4 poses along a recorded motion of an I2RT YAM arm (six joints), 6.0 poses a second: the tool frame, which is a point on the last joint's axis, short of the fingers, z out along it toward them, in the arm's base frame.
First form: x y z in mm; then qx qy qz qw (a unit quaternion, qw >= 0).
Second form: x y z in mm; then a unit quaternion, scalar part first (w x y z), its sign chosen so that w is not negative. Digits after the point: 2 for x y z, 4 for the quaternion.
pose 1, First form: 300.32 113.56 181.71 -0.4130 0.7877 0.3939 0.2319
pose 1, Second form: 300.32 113.56 181.71 0.2319 -0.4130 0.7877 0.3939
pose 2, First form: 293.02 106.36 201.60 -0.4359 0.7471 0.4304 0.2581
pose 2, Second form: 293.02 106.36 201.60 0.2581 -0.4359 0.7471 0.4304
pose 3, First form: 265.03 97.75 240.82 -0.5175 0.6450 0.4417 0.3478
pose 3, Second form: 265.03 97.75 240.82 0.3478 -0.5175 0.6450 0.4417
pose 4, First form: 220.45 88.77 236.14 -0.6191 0.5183 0.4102 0.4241
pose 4, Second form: 220.45 88.77 236.14 0.4241 -0.6191 0.5183 0.4102
